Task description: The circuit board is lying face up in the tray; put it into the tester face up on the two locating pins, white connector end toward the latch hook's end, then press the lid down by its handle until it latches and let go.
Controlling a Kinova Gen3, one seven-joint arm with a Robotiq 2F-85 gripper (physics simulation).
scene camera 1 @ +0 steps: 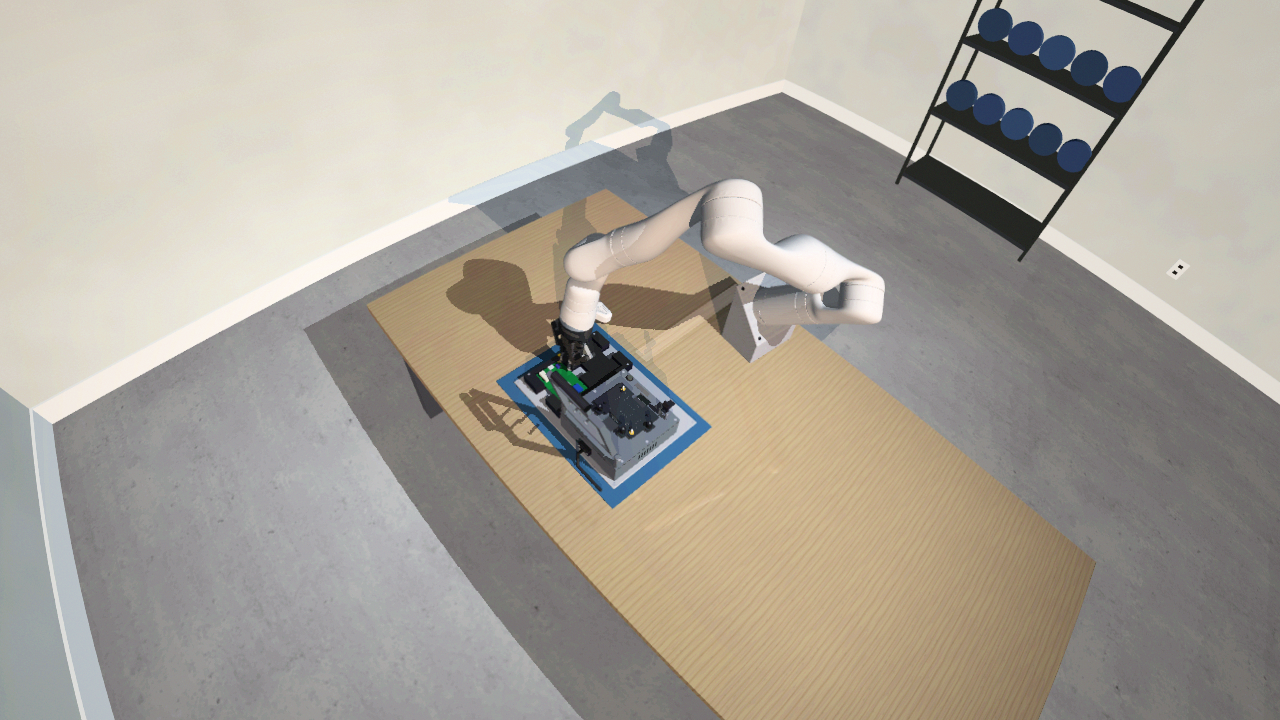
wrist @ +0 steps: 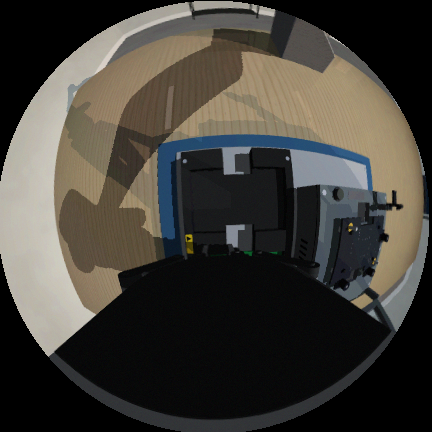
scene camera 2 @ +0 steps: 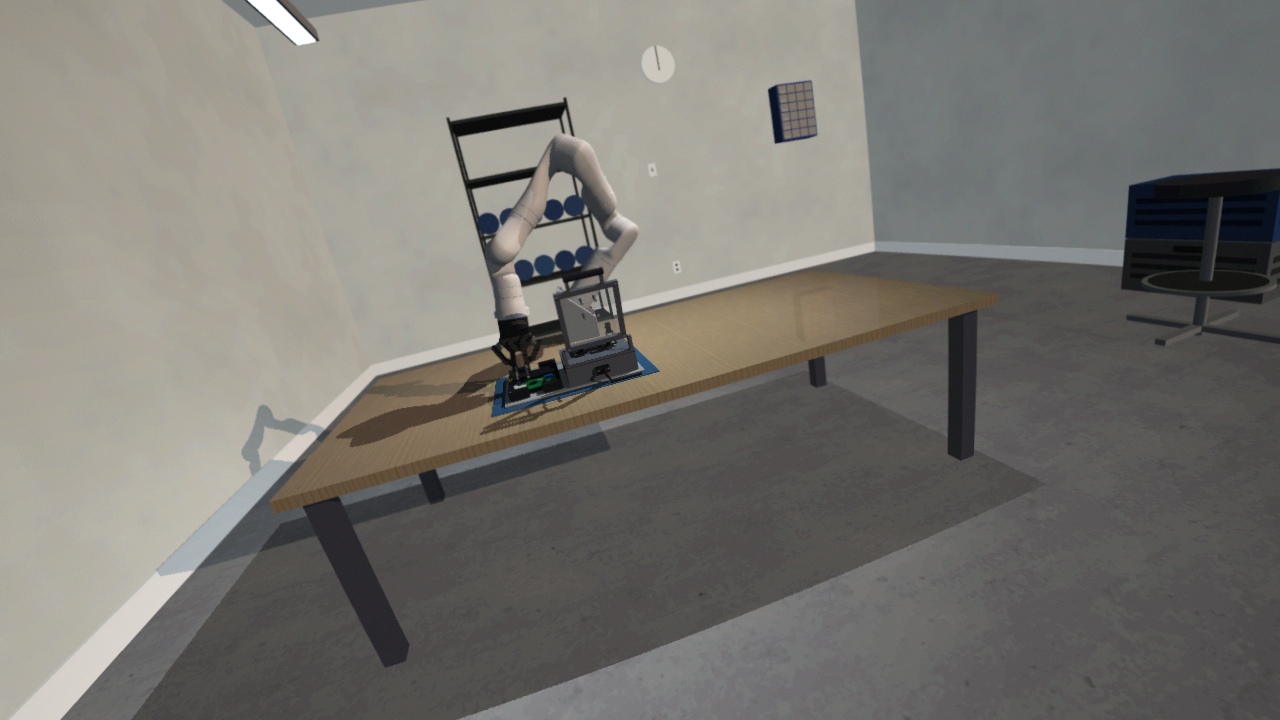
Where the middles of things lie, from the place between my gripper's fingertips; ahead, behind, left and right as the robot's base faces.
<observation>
I see the black pin plate (scene camera 1: 634, 418) 2 cm ahead of my hand, 20 cm to the left of it and 4 cm above it. The rest, counted from my hand: clear lid (scene camera 2: 592, 315): 14 cm ahead, 19 cm to the left, 16 cm above.
</observation>
